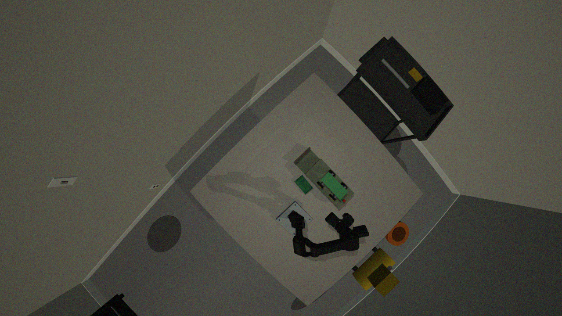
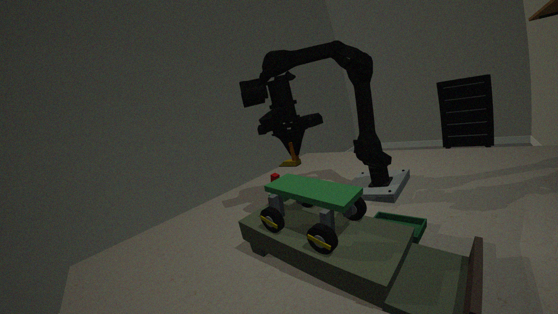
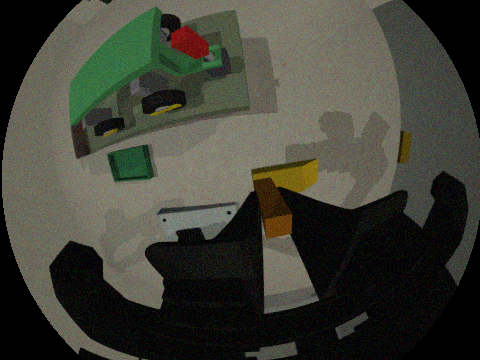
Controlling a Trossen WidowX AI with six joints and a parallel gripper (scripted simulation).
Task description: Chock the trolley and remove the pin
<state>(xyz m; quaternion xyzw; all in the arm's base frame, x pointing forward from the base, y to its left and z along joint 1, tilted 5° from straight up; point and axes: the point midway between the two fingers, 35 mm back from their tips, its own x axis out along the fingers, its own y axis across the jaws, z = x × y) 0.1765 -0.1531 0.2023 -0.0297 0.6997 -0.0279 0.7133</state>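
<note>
My gripper tip is now 130 mm short of the red-headed stop pin, 40 mm above it and 30 mm to the right of it. Also, from my gripper tip: trolley 160 mm ahead, 140 mm to the left, 60 mm below; yellow chock 20 mm to the right, 10 mm below; green tray 270 mm to the left, 180 mm below, 30 mm ahead.
</note>
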